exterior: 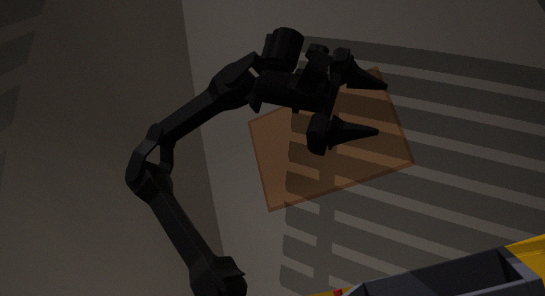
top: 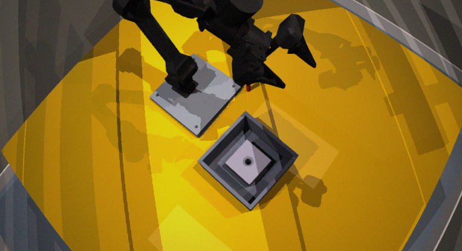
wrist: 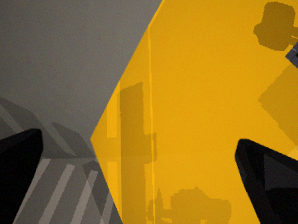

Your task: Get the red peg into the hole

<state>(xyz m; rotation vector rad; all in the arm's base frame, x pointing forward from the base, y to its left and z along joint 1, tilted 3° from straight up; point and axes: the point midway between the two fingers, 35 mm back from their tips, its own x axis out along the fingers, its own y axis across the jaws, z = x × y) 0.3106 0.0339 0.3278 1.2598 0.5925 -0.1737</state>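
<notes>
My gripper tip is now 29 cm above the red peg, 16 cm past it and 6 cm to the right of it. From my gripper tip the other things lie so: light grey plate: 29 cm below, 15 cm to the right, 2 cm behind; then grey box: 31 cm below, 15 cm to the right, 2 cm behind.
</notes>
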